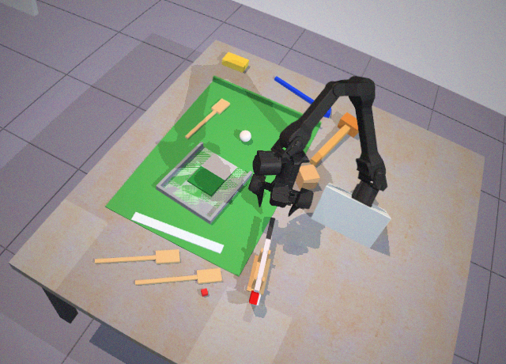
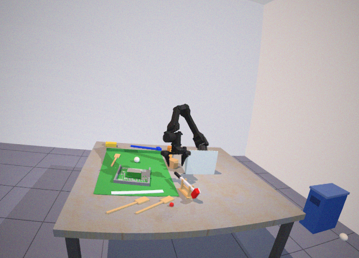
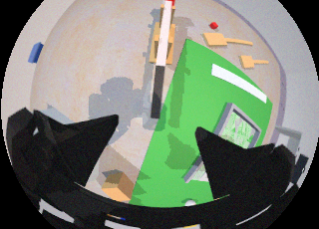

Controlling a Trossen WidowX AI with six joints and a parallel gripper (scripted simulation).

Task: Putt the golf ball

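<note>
Right now the tan block is 240 mm to the right of my gripper tip, 70 mm below it and 10 mm behind it. The rest, counted from my gripper tip: red putter (140 mm to the left, 60 mm behind, 50 mm below); wooden rack (160 mm to the left, 70 mm below, 60 mm behind); grey walled platform (260 mm ahead, 100 mm below).
</note>
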